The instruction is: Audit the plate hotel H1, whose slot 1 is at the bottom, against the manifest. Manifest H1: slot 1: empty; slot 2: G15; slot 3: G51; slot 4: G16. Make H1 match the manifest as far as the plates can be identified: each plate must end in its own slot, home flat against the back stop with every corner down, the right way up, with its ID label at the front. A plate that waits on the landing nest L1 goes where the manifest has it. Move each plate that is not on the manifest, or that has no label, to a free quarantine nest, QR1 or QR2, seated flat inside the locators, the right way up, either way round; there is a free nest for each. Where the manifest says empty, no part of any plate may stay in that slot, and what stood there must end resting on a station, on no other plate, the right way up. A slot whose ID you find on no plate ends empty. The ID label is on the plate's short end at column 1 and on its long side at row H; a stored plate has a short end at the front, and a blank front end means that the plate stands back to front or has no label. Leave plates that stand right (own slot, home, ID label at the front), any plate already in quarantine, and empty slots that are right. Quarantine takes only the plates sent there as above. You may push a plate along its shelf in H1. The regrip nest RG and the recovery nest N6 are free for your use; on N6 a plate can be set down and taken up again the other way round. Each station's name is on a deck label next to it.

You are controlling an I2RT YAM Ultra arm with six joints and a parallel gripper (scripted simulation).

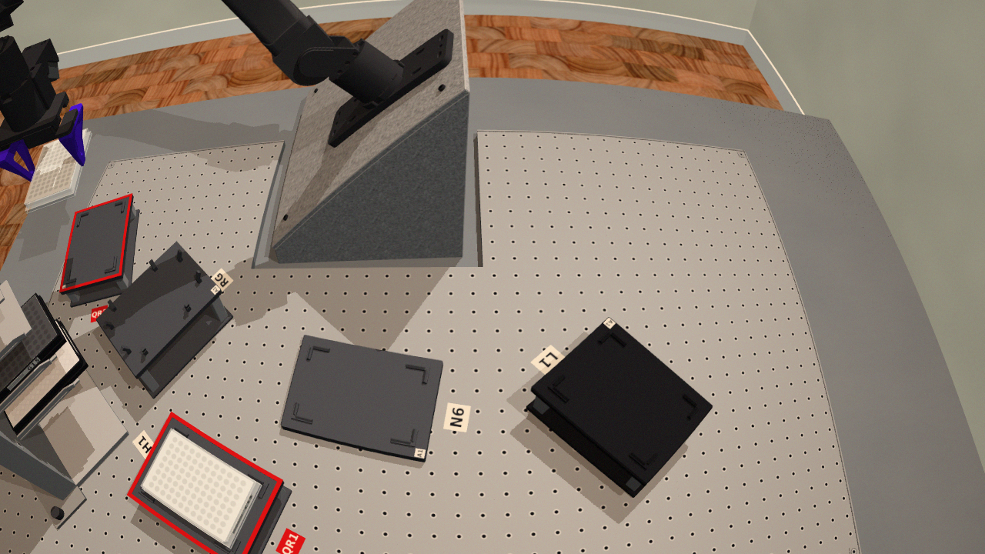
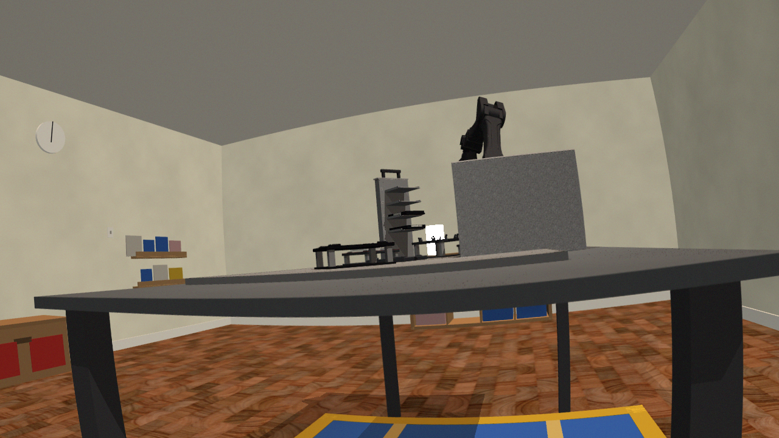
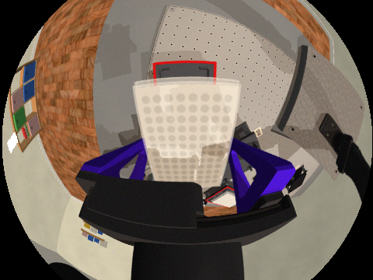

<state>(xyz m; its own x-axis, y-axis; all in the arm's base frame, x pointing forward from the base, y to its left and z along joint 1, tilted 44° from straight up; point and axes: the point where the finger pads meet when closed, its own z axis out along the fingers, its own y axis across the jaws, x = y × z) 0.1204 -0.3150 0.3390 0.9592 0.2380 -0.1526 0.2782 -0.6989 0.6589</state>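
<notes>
Right now my hand is 16 cm above the quarantine nest QR2. From my hand the other things lie so: plate hotel H1 (33 cm ahead, 3 cm below, 1 cm to the left); then regrip nest RG (17 cm to the left, 14 cm below, 12 cm ahead); then quarantine nest QR1 (34 cm ahead, 28 cm to the left, 16 cm below).
</notes>
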